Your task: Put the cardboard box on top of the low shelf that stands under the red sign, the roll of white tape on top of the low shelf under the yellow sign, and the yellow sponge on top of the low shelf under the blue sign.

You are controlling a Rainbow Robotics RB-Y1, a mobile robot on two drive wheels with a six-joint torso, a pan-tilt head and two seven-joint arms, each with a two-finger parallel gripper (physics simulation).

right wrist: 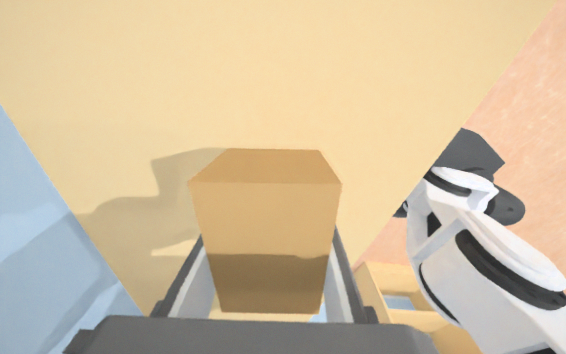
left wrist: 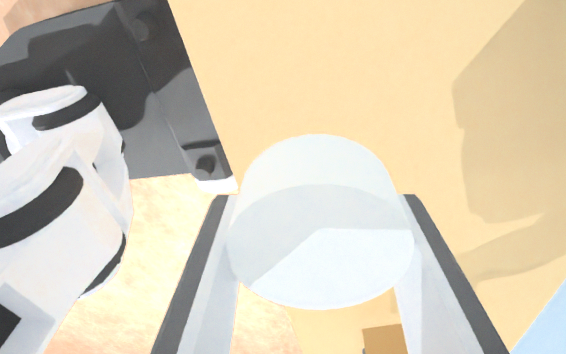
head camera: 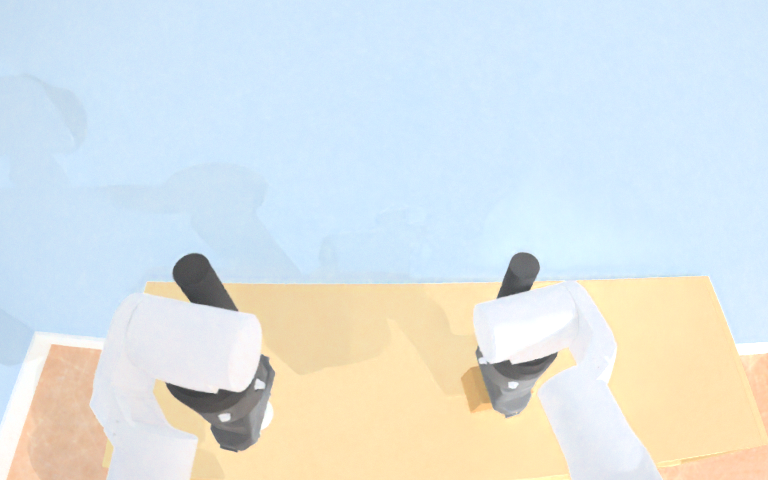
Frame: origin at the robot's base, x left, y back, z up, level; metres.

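Where they show: left gripper, fingertip midpoint: (left wrist: 314, 214) (head camera: 259, 414); right gripper, fingertip midpoint: (right wrist: 273, 219) (left wrist: 393, 346) (head camera: 493, 387).
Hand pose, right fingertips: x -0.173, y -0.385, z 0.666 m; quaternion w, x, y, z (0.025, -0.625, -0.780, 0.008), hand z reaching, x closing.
After its pixels a point has its place.
My left gripper (head camera: 236, 438) (left wrist: 314, 214) @(x 0.174, y -0.320, z 0.753 m) is shut on the roll of white tape (head camera: 268, 416) @(x 0.156, y -0.315, z 0.770 m) (left wrist: 320, 260) @(x 0.179, y -0.322, z 0.776 m), a pale cylinder between its fingers. My right gripper (head camera: 509, 408) (right wrist: 273, 219) @(x -0.173, y -0.385, z 0.666 m) is shut on the cardboard box (head camera: 477, 390) @(x -0.137, y -0.370, z 0.707 m) (left wrist: 385, 341) @(x -0.131, y -0.372, z 0.676 m) (right wrist: 265, 215) @(x -0.207, y -0.393, z 0.697 m), a brown block. Both are above the light wooden top of a low shelf (head camera: 390, 424) @(x -0.008, y -0.338, z 0.610 m) (left wrist: 325, 75) @(x 0.167, y -0.330, z 0.610 m) (right wrist: 250, 75) @(x -0.251, y -0.418, z 0.610 m). How high they hang above it is hard to tell. The yellow sponge and the coloured signs do not show in these views.
A light blue wall (head camera: 396, 124) @(x -0.010, y -0.638, z 0.976 m) (right wrist: 30, 210) @(x -0.078, y -0.637, z 0.618 m) rises behind the shelf. Reddish floor (head camera: 62, 407) @(x 1.096, y -0.416, z 0.000 m) (right wrist: 530, 110) @(x -0.351, y 0.700, z 0.000 m) shows beside it. The robot's dark base (left wrist: 165, 135) @(x -0.093, y 0.101, z 0.169 m) (right wrist: 467, 152) @(x -0.151, y 0.361, z 0.169 m) stands close to the shelf edge. Wooden parts with openings (right wrist: 372, 287) @(x 0.910, y 0.534, z 0.182 m) show low in the right wrist view.
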